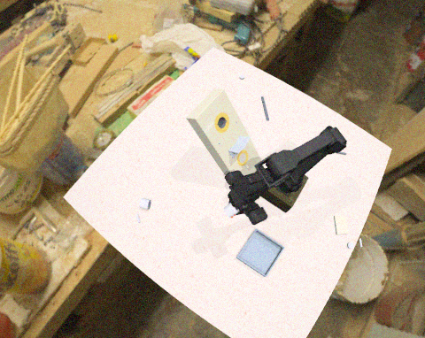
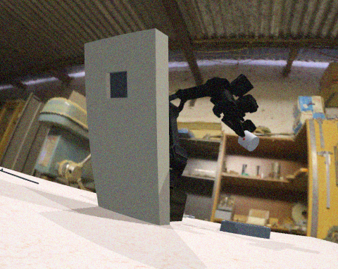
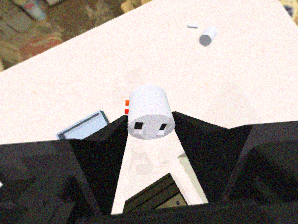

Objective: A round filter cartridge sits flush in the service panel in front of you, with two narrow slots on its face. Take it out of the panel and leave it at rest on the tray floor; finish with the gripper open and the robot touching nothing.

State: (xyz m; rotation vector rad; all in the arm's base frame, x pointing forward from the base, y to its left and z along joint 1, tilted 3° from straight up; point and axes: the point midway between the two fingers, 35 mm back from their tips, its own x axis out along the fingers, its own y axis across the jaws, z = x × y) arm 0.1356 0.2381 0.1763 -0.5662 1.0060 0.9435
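The blue tray lies 25 cm below my gripper tip, 19 cm behind it and 4 cm to the left of it. The rest, counted from my gripper tip: pale card 47 cm behind, 26 cm to the right, 25 cm below; round white filter cartridge right at my gripper tip; grey bracket 26 cm to the right, 12 cm ahead, 8 cm below.
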